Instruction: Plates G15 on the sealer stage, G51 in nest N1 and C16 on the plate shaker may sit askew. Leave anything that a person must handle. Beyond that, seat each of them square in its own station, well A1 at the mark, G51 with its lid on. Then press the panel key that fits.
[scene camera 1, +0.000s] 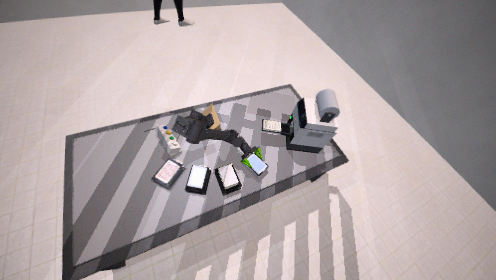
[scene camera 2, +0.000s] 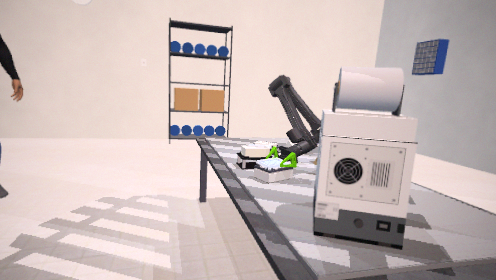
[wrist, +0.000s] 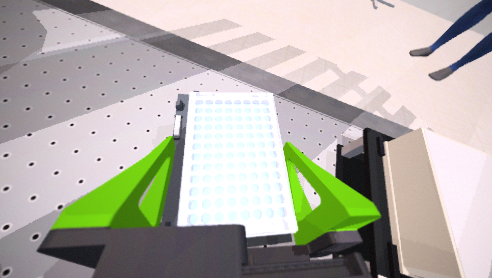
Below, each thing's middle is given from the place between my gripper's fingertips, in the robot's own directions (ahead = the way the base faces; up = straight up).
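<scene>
Counted from my hand, the pale blue well plate (wrist: 234, 172) is 1 cm to the right. The dark station (wrist: 171, 207), again going from my hand, sits 1 cm behind and 4 cm below.
</scene>
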